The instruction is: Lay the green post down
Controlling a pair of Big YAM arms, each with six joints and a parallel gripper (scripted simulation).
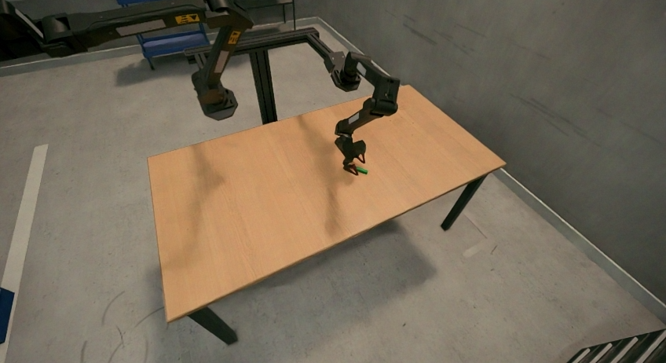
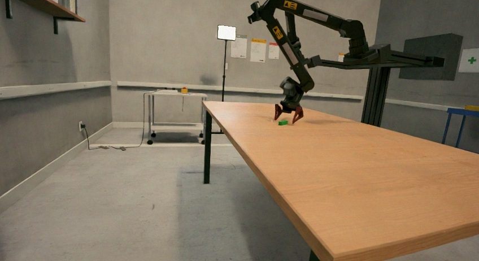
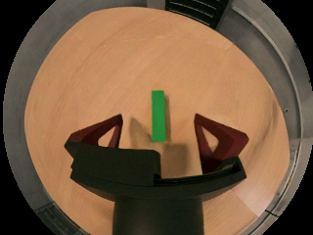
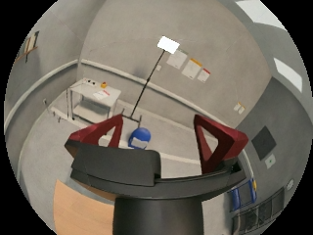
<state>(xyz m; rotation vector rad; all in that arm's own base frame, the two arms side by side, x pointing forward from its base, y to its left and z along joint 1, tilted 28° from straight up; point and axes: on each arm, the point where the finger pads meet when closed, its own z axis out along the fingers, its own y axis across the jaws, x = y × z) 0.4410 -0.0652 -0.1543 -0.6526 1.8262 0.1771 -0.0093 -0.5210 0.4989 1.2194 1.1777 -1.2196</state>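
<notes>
The green post lies 1 cm ahead of my left hand, 1 cm to the left of it and 1 cm below it.
</notes>
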